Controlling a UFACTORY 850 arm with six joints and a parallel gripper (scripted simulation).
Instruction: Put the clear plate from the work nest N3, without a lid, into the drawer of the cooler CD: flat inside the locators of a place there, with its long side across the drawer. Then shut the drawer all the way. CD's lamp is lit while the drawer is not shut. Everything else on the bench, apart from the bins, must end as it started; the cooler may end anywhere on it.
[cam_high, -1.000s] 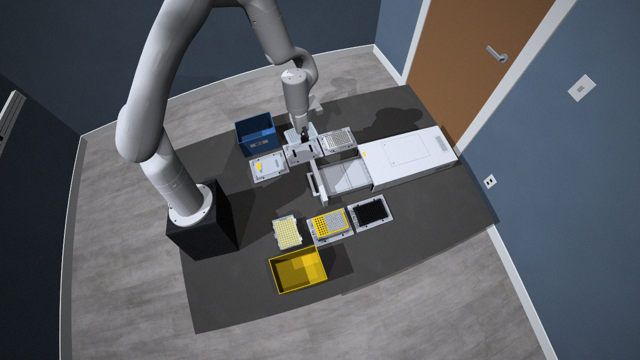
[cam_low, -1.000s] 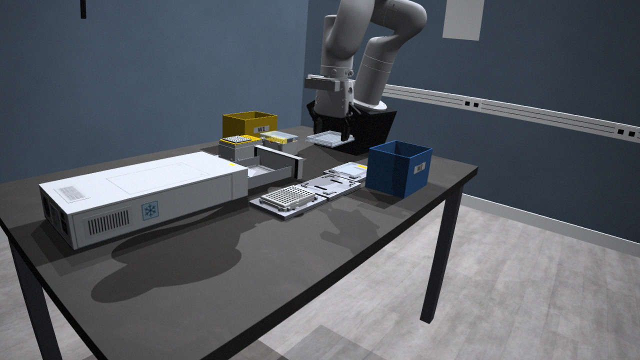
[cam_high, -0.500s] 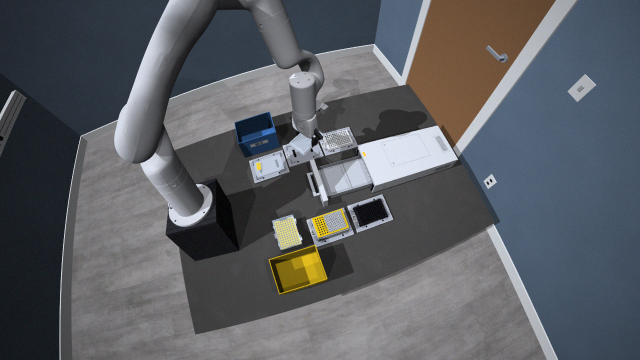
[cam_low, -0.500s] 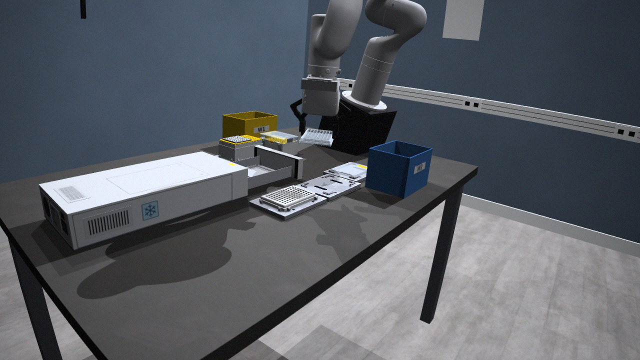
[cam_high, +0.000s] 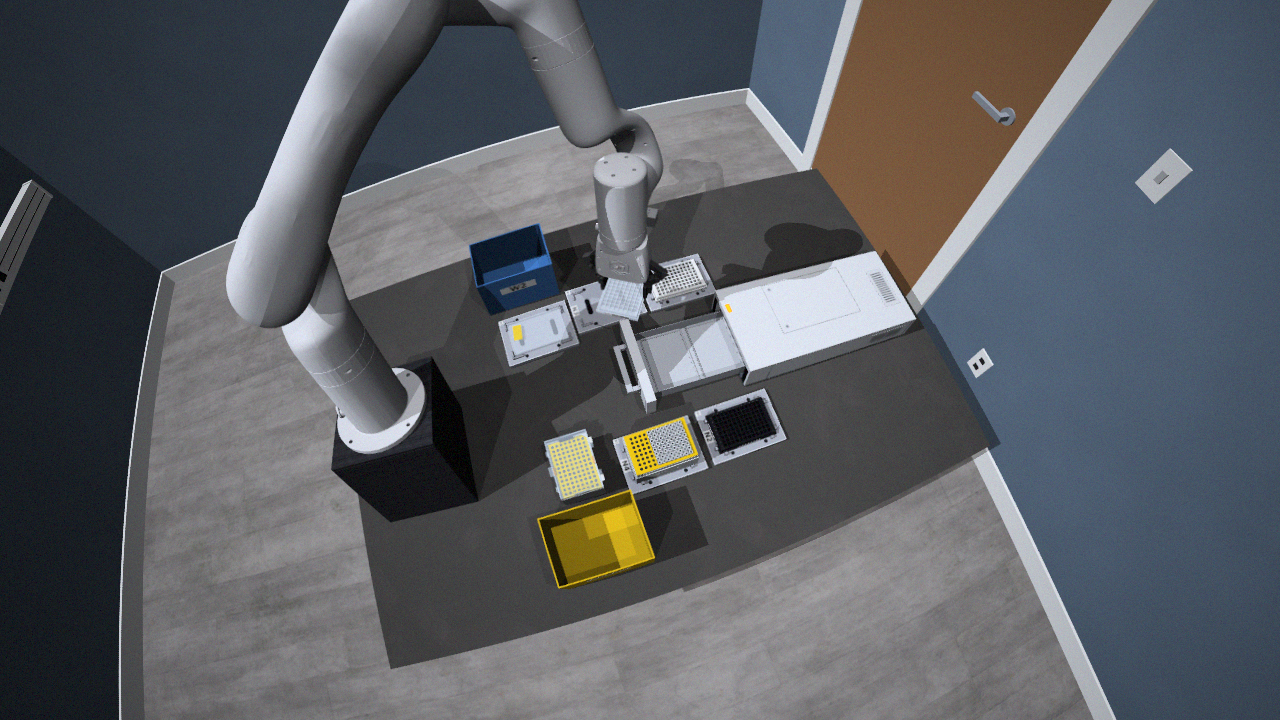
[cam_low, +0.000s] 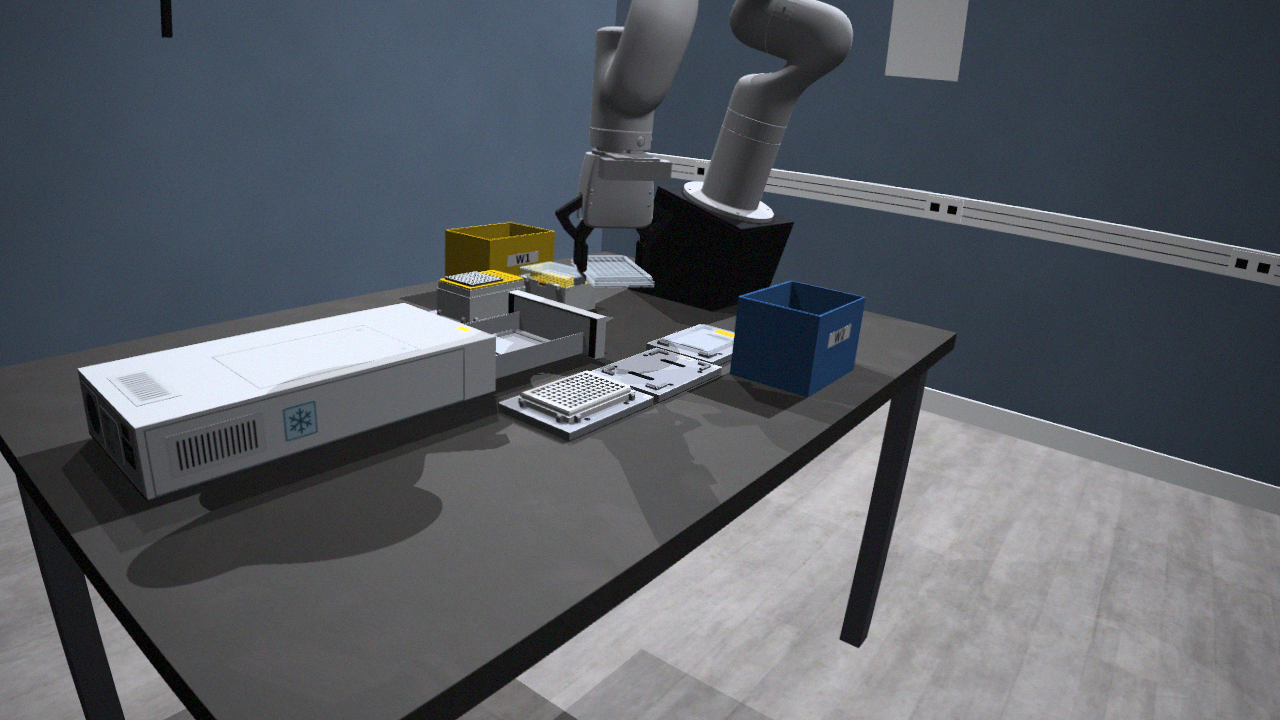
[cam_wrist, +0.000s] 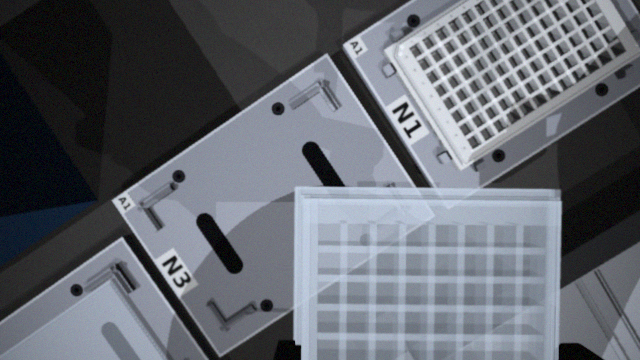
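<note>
My gripper is now 12 cm to the left of the drawer, 12 cm above it and 9 cm short of it. The rest, counted from my hand: flat lid (20 cm behind, 14 cm below, 4 cm to the left); white well plate (14 cm below, 14 cm ahead, 7 cm to the left); clear plate (1 cm below).
</note>
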